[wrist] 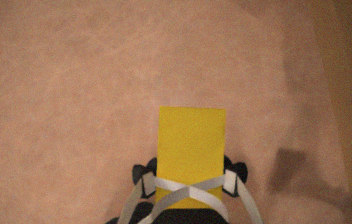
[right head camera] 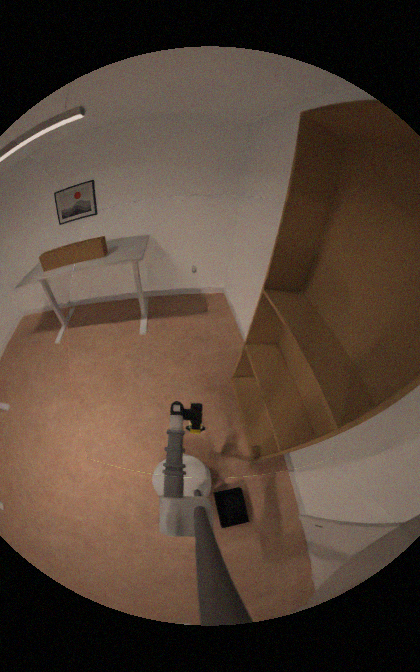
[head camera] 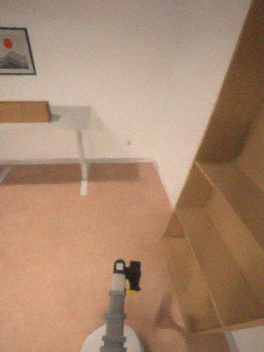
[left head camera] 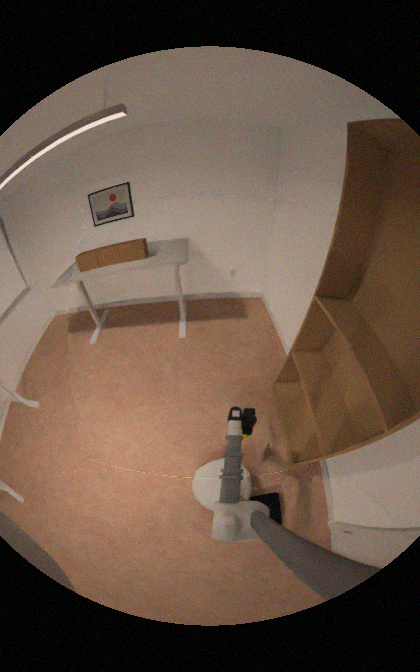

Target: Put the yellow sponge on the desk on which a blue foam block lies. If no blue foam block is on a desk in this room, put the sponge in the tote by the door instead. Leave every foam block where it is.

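Note:
My gripper [head camera: 132, 288] [left head camera: 245, 435] [right head camera: 195, 428] [wrist: 189, 169] is shut on the yellow sponge [wrist: 192, 135] [right head camera: 195, 431] [head camera: 130, 291] [left head camera: 244, 437]. One finger presses each long side of the sponge, which points forward, and it hangs above the floor. A pale grey desk [head camera: 75, 118] [left head camera: 171, 251] [right head camera: 129, 249] stands against the back wall. A long brown box-like piece [head camera: 25, 112] [left head camera: 112, 254] [right head camera: 75, 253] stands on it and hides part of its top. No blue foam block shows in these views. I cannot make out a tote by a door.
A tall wooden shelf unit [head camera: 225, 105] [left head camera: 352, 230] [right head camera: 302, 210] stands close on the right. White legs [left head camera: 25, 401] of other furniture show at the left edge. A black square piece [left head camera: 271, 505] [right head camera: 231, 507] is beside my base. A framed picture [left head camera: 111, 204] hangs above the desk.

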